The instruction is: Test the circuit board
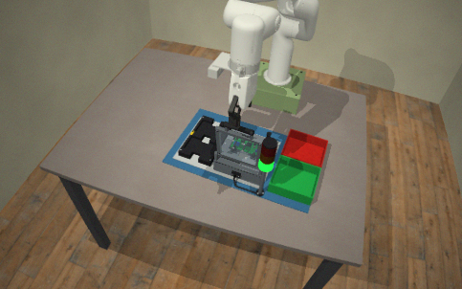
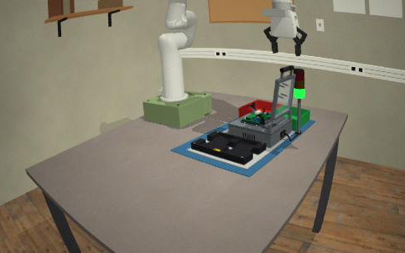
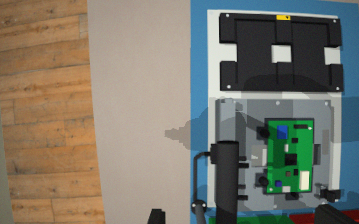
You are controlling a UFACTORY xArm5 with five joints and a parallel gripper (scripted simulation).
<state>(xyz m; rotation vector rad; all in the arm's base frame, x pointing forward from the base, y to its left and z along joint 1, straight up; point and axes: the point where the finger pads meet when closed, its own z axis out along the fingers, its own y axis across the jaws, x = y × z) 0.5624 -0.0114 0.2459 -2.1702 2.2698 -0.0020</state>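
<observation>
The green circuit board is 260 mm below my hand, 130 mm behind it and 10 mm to the left of it. Also, from my hand: green bin (320 mm below, 200 mm to the left, 80 mm behind); clear lid (150 mm below, 20 mm behind); nest (260 mm below, 130 mm behind, 10 mm to the left).
</observation>
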